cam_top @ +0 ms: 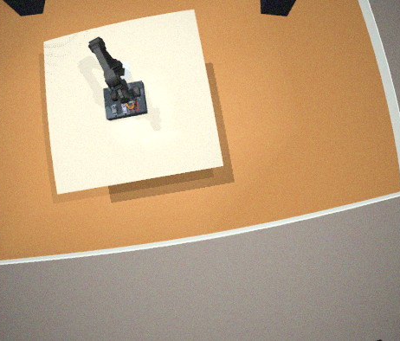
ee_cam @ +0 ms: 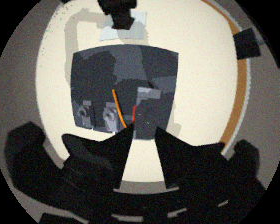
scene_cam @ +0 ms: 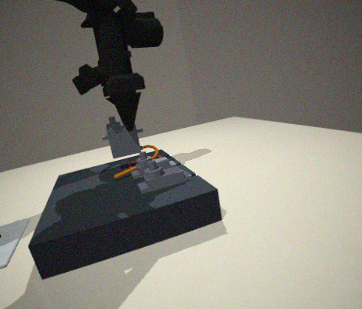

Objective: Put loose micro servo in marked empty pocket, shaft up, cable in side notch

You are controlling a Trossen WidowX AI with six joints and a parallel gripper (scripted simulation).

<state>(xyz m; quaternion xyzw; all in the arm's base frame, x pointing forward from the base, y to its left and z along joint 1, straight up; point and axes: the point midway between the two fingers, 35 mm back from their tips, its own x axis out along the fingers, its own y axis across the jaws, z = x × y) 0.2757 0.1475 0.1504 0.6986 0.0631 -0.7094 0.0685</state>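
Now: the dark deck 7 cm behind my gripper tip, 9 cm to the right of it and 10 cm below it.
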